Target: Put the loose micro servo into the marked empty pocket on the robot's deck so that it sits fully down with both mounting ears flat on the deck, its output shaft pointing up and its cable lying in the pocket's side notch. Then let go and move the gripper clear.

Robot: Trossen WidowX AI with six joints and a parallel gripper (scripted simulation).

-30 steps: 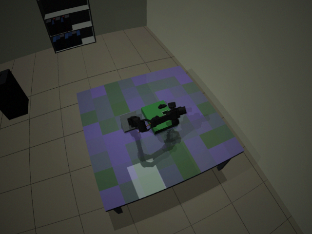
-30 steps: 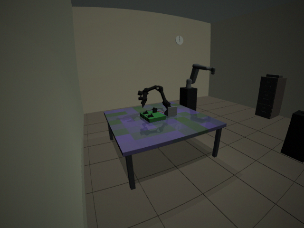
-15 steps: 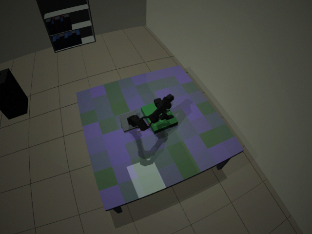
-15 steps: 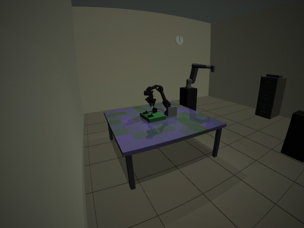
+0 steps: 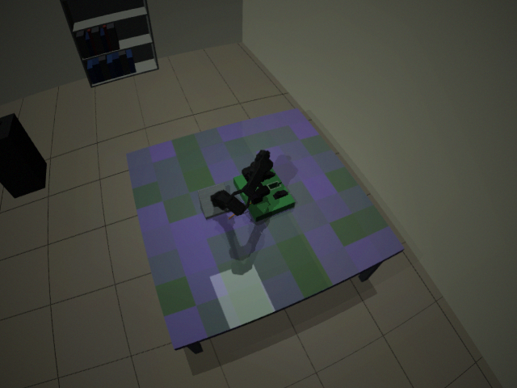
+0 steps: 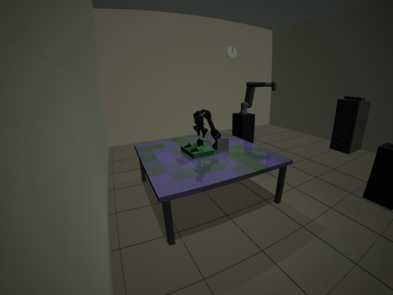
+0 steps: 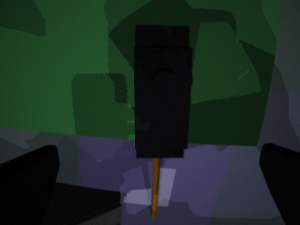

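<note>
Right now my gripper tip is 12 cm above the green deck, 6 cm to the right of it and 4 cm short of it.
</note>
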